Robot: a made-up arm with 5 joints. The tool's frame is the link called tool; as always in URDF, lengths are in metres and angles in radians.
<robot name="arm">
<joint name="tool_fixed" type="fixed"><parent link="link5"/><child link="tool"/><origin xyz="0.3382 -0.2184 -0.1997" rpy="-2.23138 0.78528 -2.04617"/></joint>
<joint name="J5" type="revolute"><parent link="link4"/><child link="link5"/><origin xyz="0.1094 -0.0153 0.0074" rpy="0.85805 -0.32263 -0.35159"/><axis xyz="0 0 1"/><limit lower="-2.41" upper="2.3"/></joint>
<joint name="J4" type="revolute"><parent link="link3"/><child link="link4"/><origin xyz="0.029 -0.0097 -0.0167" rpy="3.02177 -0.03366 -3.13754"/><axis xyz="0 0 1"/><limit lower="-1.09" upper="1.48"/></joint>
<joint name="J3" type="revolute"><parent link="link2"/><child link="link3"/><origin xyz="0.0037 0.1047 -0.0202" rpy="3.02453 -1.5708 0"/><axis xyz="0 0 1"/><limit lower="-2.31" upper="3.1"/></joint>
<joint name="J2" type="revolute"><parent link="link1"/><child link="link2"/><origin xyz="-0.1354 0.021 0.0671" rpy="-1.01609 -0.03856 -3.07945"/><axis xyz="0 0 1"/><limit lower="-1.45" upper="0.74"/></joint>
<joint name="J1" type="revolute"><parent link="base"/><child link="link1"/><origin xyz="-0.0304 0.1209 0.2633" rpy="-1.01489 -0.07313 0.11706"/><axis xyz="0 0 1"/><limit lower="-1.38" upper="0.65"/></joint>
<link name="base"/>
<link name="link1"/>
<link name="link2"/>
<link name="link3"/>
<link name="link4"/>
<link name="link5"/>
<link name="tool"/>
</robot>
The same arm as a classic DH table. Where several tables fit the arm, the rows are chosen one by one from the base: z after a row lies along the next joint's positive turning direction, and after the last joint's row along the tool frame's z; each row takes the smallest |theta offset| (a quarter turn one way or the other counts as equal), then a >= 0, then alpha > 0; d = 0 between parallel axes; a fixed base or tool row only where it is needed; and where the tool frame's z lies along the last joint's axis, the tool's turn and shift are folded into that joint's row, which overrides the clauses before.
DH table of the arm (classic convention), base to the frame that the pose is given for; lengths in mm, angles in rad. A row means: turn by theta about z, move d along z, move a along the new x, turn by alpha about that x. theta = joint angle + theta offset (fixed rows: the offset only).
base (fixed): a -10.4  alpha -1.0165  d 186.4  theta0 0.1624
J1: a -133.1  alpha 1.0165  d 233.3  theta0 0
J2: a -104.4  alpha -1.5708  d -58.5  theta0 1.4084
J3: a 25.2  alpha -3.0172  d -163.2  theta0 -1.2942
J4: a -98  alpha -0.9018  d -91.3  theta0 -0.3445
J5: a -227.5  alpha 2.0196  d -104.8  theta0 -1.1277
tool (fixed): a 0  alpha 0  d 368.7  theta0 -2.2393
Joint limits (rad, base to tool): -1.38..0.65 -1.45..0.74 -2.31..3.1 -1.09..1.48 -2.41..2.3

